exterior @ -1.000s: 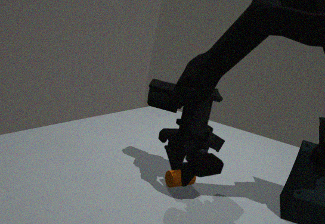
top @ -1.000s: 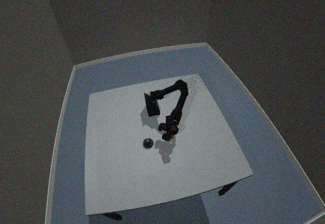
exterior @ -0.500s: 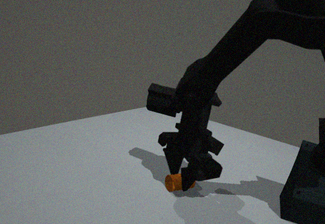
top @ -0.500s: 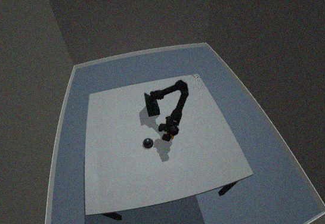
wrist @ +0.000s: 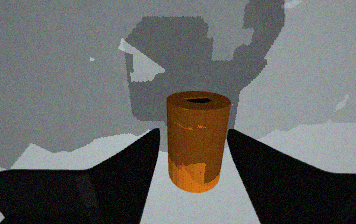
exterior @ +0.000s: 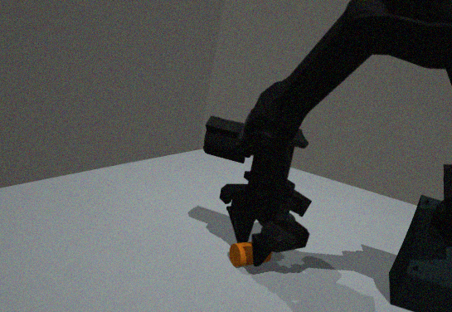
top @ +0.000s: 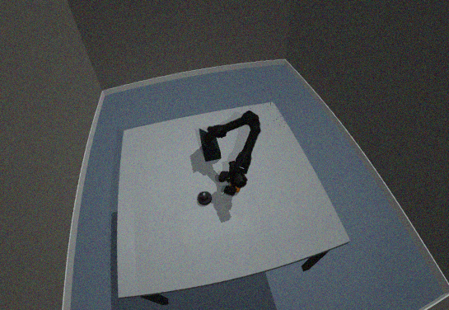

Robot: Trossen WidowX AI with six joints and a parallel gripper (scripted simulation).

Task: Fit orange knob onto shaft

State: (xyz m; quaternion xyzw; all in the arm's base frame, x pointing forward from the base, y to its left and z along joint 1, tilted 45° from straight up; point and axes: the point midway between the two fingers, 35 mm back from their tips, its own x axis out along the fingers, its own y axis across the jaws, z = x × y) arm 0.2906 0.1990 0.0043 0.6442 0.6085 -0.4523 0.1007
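The orange knob is 1 cm ahead of my gripper tip, 1 cm to the left of it and 1 cm above it. The rest, counted from my gripper tip: round dark pedestal 5 cm ahead, 18 cm to the right, 2 cm above.
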